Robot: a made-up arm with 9 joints. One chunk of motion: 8 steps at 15 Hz.
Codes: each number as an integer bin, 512 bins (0 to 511) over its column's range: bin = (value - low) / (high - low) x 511, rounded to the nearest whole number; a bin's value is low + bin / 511 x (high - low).
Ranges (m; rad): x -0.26..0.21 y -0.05..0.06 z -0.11..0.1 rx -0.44..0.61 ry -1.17..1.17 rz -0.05..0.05
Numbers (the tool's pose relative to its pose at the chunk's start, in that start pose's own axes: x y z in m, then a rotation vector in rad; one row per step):
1: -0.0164 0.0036 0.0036 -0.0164 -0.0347 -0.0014
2: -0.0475 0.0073 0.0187 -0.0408 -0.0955 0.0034
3: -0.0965 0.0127 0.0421 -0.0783 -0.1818 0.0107
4: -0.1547 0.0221 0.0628 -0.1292 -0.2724 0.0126
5: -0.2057 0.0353 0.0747 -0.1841 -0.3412 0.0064
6: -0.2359 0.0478 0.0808 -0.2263 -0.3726 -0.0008
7: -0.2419 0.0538 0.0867 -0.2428 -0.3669 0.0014
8: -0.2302 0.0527 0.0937 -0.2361 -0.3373 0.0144
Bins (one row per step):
1: 265 249 276 206 248 248
2: 231 266 313 194 235 273
3: 178 291 370 176 216 310
4: 114 335 420 151 196 320
5: 59 396 449 125 181 288
6: 26 454 464 104 174 251
7: 20 482 479 96 175 263
8: 32 477 496 99 182 329

